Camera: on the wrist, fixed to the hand. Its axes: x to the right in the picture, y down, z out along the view.
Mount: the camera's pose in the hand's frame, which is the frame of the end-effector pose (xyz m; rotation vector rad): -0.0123 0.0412 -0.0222 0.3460 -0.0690 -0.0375
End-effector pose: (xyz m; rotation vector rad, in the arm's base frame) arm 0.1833 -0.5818 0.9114 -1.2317 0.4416 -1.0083
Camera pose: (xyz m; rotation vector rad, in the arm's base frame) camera 0.1763 -0.5844 0.8636 -0.9623 0.1801 -1.0219
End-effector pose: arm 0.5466 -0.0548 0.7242 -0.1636 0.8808 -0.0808
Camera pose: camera 0.5218 -0.0150 0.7124 0.1398 0.7824 -0.2590
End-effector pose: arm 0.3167 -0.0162 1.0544 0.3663 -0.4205 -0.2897
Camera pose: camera 0.3239 0.0312 1.0479 0.7047 -0.5335 -0.2665
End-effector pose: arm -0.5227 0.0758 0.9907 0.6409 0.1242 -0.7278
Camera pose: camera -0.5025 0.1193 0.9975 0.9437 -0.0555 -0.8146
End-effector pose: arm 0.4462 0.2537 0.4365 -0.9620 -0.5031 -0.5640
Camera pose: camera 0.4669 0.2558 0.3928 -0.6446 -0.6577 -0.4594
